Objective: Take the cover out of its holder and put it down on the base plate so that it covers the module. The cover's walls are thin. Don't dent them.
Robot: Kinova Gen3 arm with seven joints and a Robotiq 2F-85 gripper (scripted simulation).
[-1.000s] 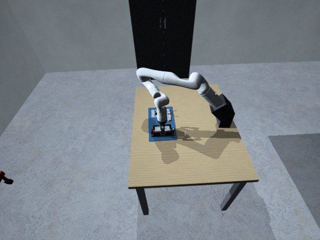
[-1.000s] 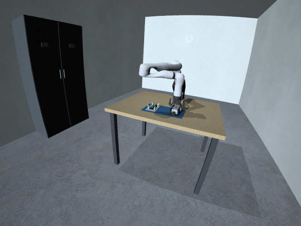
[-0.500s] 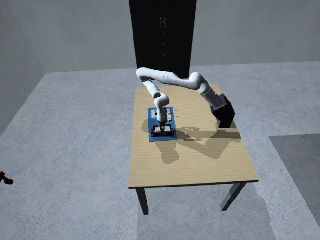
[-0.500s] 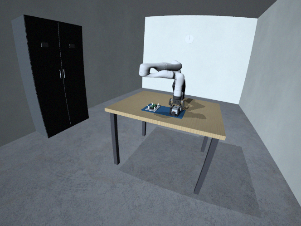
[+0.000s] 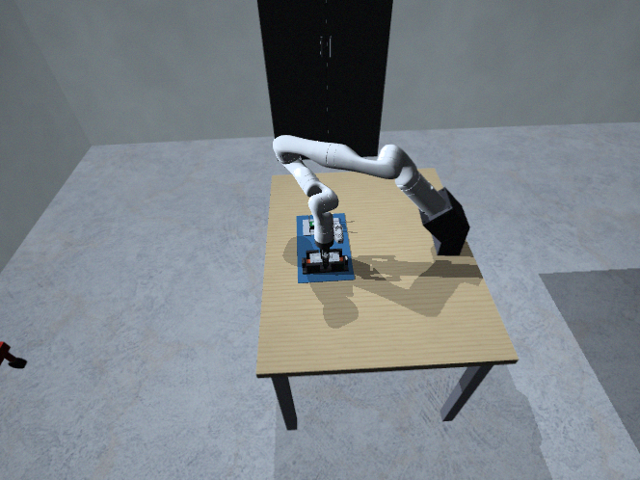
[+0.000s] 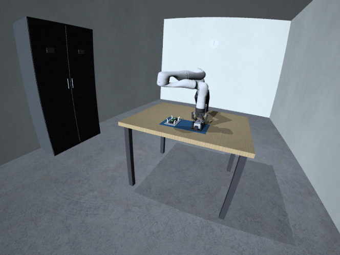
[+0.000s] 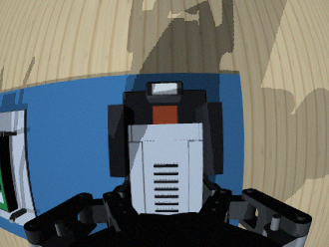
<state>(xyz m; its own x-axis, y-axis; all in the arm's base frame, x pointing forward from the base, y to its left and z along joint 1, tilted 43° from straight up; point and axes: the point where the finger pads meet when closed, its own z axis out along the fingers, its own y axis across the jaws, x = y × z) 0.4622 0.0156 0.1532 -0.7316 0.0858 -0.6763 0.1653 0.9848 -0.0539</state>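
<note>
Right now the light grey cover is right at my hand.
</note>
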